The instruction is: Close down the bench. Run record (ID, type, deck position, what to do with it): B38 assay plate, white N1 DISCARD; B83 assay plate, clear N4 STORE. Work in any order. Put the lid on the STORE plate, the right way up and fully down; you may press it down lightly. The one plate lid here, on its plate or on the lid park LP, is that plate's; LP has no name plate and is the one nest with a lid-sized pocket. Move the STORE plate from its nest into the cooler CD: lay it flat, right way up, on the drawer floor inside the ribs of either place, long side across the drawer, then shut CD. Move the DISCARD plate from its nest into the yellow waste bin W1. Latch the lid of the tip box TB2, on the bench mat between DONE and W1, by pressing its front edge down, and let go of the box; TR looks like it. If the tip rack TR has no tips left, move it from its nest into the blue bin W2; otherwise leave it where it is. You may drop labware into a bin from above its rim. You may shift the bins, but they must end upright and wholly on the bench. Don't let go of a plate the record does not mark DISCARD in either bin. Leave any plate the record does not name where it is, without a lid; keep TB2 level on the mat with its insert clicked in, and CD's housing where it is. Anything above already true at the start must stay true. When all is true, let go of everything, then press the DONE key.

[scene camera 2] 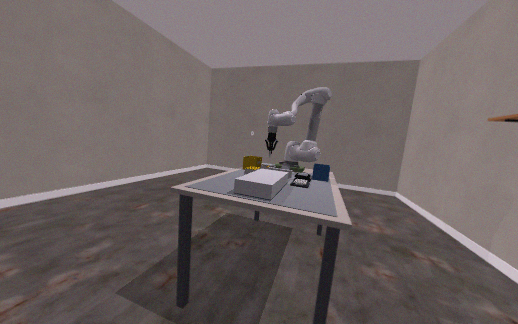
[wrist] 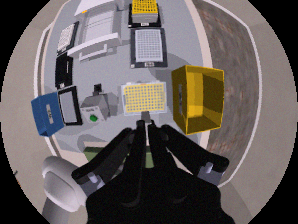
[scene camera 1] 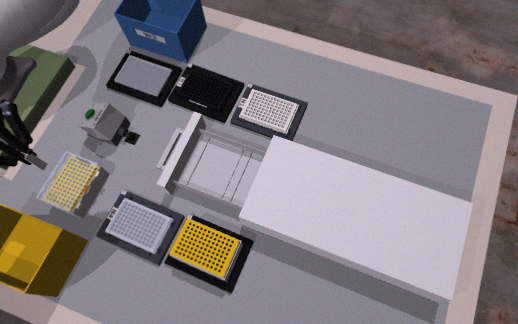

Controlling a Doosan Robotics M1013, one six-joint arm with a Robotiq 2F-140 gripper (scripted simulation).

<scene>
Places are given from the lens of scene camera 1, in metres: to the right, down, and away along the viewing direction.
white assay plate (scene camera 1: 263, 109): 0.01, -0.13, 1.01
yellow tip rack (scene camera 1: 211, 251): -0.10, 0.18, 0.83
cooler CD (scene camera 1: 407, 235): 0.30, 0.15, 0.82
The marked spots on the cooler CD and the white assay plate are 0.45 m apart.
</scene>
